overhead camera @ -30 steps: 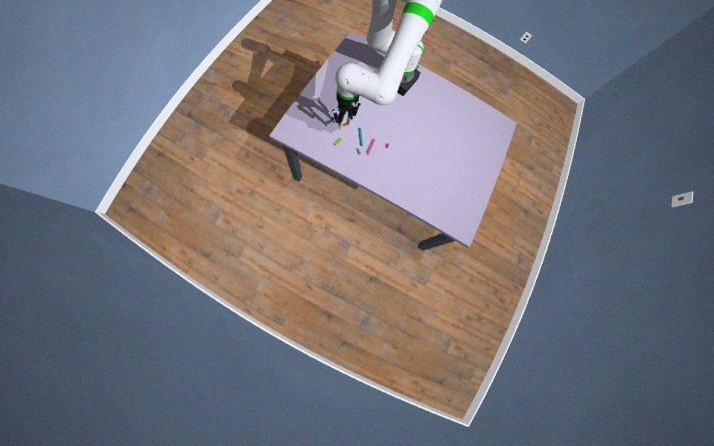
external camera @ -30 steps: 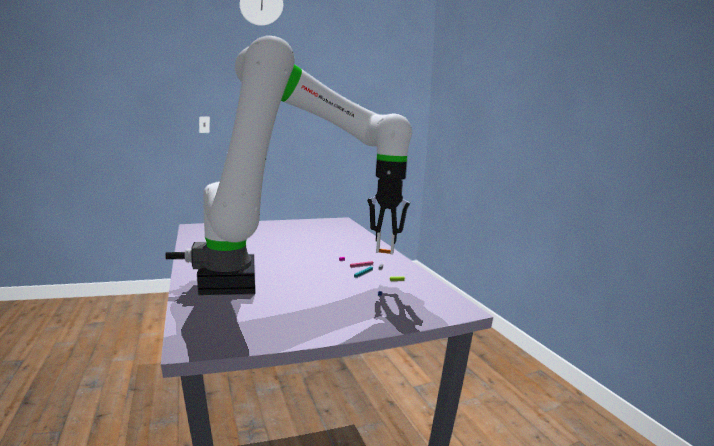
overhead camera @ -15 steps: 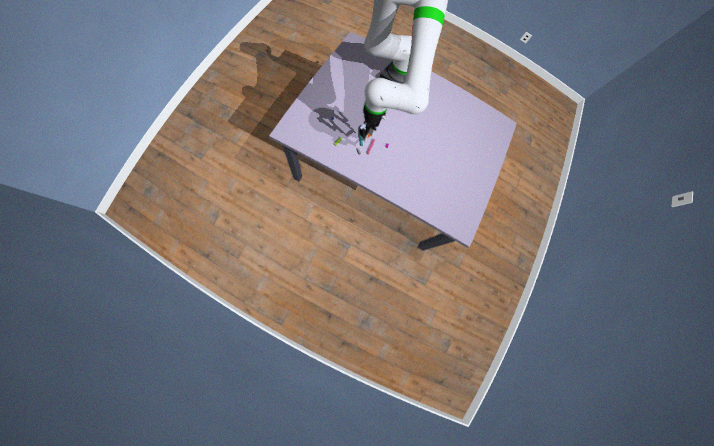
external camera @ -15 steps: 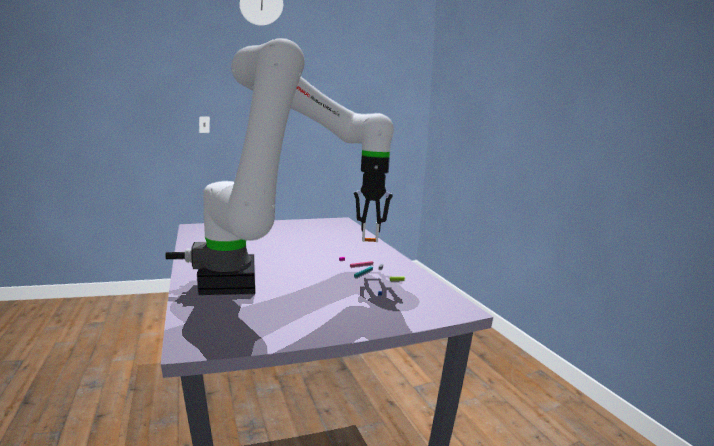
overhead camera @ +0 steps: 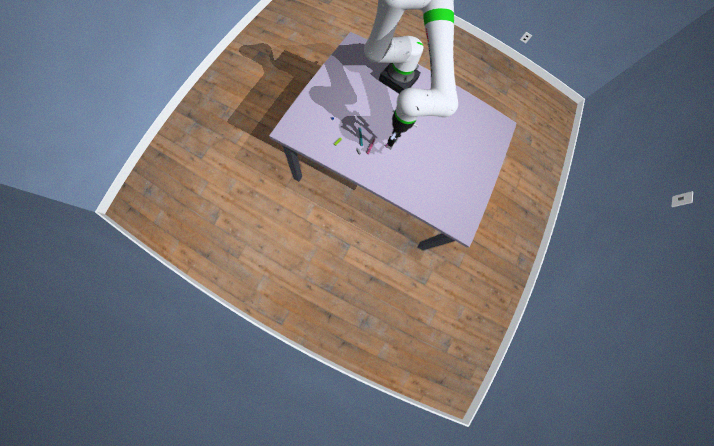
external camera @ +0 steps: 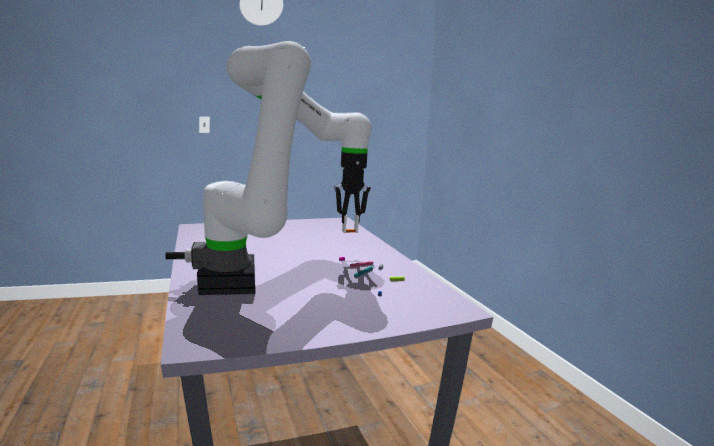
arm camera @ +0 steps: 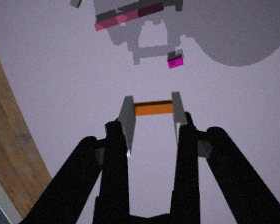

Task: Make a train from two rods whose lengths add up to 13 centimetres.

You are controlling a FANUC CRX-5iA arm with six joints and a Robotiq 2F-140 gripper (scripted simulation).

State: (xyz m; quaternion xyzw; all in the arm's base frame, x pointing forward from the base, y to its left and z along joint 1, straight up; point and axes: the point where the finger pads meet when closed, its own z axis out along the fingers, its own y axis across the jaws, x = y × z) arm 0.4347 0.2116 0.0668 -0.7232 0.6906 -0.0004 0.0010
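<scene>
The magenta rod is 130 mm below my hand, 30 mm behind it and 20 mm to the right of it. Also, from my hand: orange rod 30 mm below; grey rod 130 mm below, 120 mm to the right, 90 mm ahead; pink rod 130 mm below, 90 mm to the right, 30 mm ahead.
</scene>
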